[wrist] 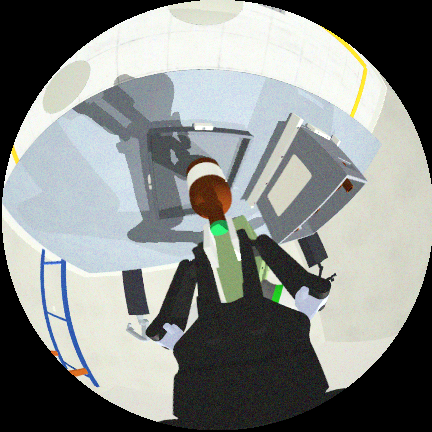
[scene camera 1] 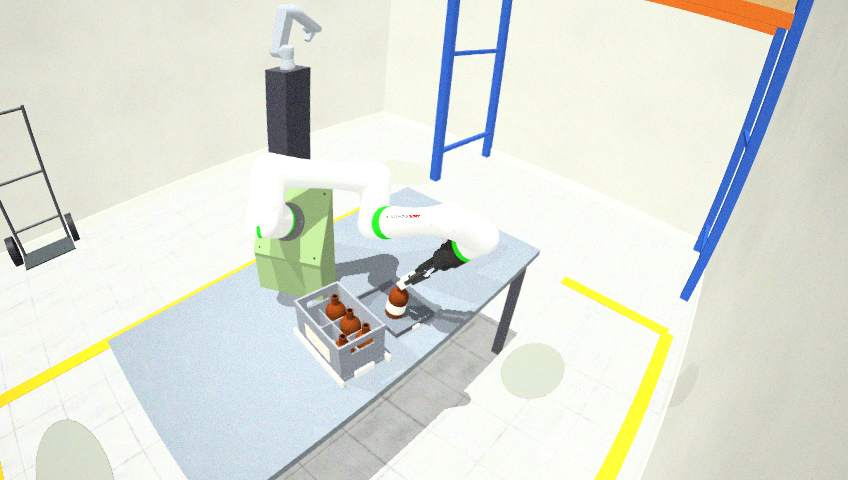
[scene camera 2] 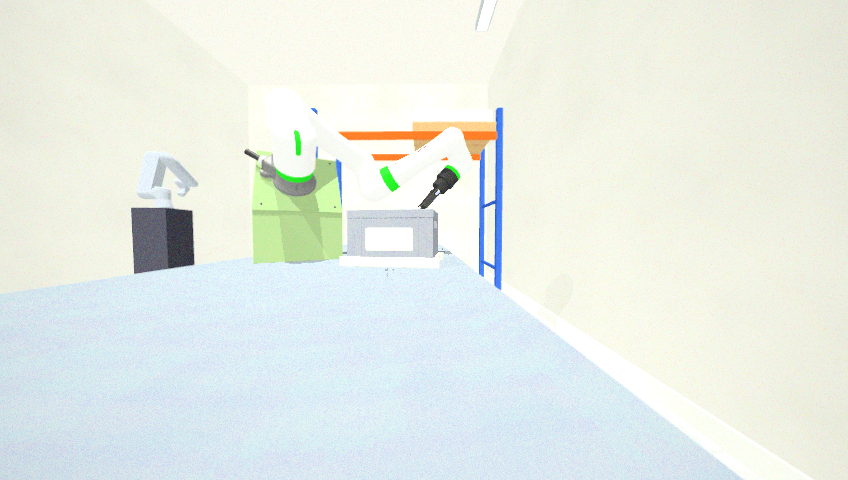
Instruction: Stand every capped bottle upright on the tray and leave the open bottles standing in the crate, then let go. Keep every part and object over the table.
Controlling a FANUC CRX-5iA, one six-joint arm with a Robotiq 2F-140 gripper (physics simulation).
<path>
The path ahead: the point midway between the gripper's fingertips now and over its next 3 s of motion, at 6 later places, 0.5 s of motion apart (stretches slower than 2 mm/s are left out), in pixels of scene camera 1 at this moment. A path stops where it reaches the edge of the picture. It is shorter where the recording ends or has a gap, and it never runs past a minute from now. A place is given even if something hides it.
My gripper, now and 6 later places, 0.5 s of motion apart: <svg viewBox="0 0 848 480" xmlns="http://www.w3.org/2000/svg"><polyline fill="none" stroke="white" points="401,283 410,284 411,284 414,285 418,283 421,275 423,259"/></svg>
</path>
